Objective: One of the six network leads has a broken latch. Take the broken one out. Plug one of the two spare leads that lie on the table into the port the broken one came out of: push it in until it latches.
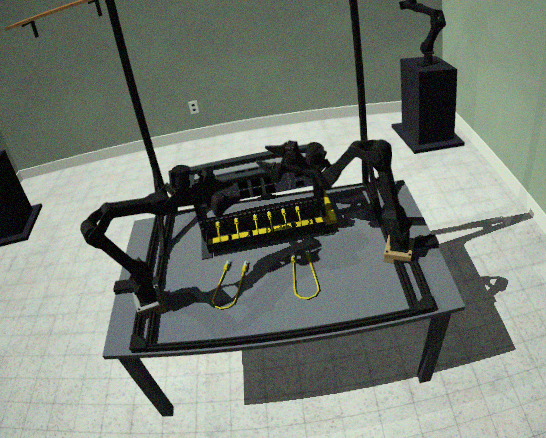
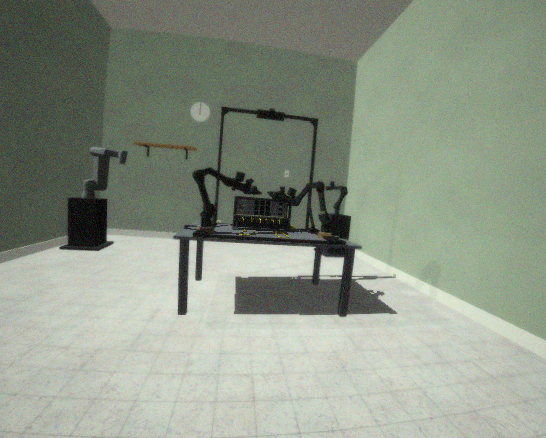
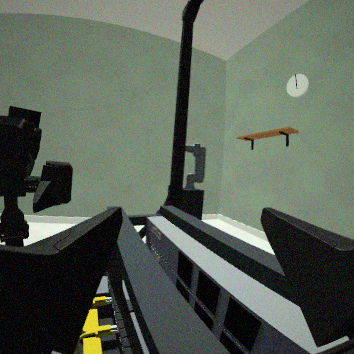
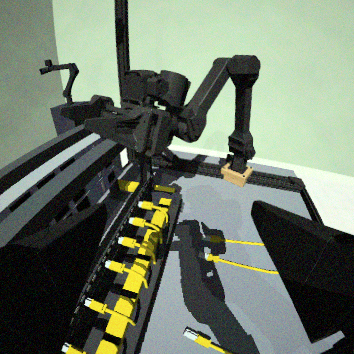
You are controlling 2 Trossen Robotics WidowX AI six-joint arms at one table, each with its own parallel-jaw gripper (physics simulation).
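Places are measured from the left arm's base along level axes (x right, y ahead, z up), in centimetres.
Where they show: left gripper, between the fingertips: (image 1: 260,154) (image 2: 268,191) (image 3: 192,214) (image 4: 69,116); right gripper, between the fingertips: (image 1: 236,190) (image 2: 259,193) (image 4: 180,209); left arm's base, origin of its link: (image 1: 399,245) (image 2: 325,232) (image 4: 237,167); right arm's base, origin of its link: (image 1: 147,297) (image 2: 205,226).
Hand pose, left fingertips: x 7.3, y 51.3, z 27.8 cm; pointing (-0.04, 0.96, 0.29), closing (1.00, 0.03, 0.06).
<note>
Things, the pixels of their top centre, and the offset from my left fingertips. "spot": a spot on its surface instead. Level surfaces: height alone.
- black panel, centre of its top: (image 4: 136,262) (image 1: 264,225) (image 2: 263,222) dz -25.6, dx -8.7, dy -0.6 cm
- spare lead, a spot on its surface: (image 1: 225,308) spot: dz -31.7, dx -45.0, dy +0.0 cm
- grey table, height of its surface: dz -32.0 cm
- yellow block, a spot on its surface: (image 1: 330,210) spot: dz -28.0, dx +7.6, dy -21.5 cm
- rack's top bar, a spot on its surface: (image 3: 235,272) spot: dz -7.9, dx +5.7, dy +6.1 cm
Six yellow network leads stand plugged in a row in the black panel (image 1: 272,238); the end leads (image 1: 217,226) (image 1: 298,210) show clearly. Which latch is broken is too small to tell. One spare lead (image 1: 225,308) lies in a U on the table at the left; the other spare lead (image 1: 306,298) (image 4: 245,268) lies in a U to its right. My right gripper (image 1: 232,196) (image 4: 180,209) is open and empty above the row's left end. My left gripper (image 1: 265,156) (image 3: 192,214) (image 4: 69,116) is open and empty above the back of the rack.
The grey table (image 1: 350,280) carries black rails along its sides and front. A yellow block (image 1: 330,210) stands at the panel's right end. The rack's top bar (image 3: 235,272) runs beneath my left fingers. A black upright post (image 1: 131,80) rises at the back left. My arms face each other over the rack.
</note>
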